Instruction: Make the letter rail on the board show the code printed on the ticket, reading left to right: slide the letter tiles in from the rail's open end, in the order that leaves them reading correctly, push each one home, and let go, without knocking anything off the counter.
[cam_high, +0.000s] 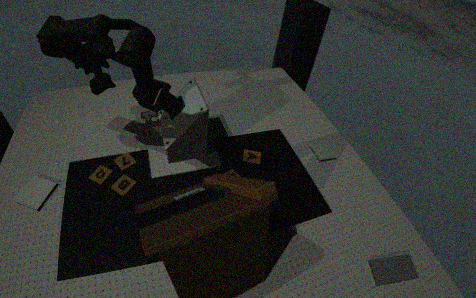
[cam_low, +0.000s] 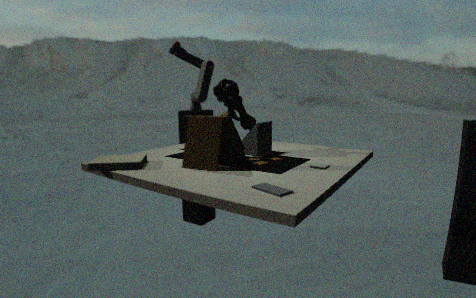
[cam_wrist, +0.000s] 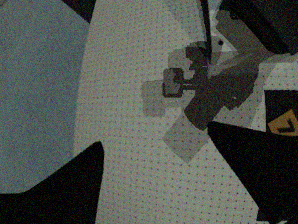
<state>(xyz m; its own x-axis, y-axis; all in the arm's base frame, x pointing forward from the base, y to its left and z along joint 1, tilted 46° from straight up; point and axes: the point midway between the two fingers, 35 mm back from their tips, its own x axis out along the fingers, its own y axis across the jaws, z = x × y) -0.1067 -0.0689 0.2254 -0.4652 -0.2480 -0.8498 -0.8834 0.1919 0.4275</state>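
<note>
My gripper tip is 24 cm short of the orange tile, 8 cm to the left of it and 20 cm above it. Round my gripper tip: black mat (33 cm ahead, 19 cm to the left, 20 cm below); then grey card (81 cm ahead, 63 cm to the left, 20 cm below); then pale card (25 cm ahead, 29 cm to the right, 20 cm below).
</note>
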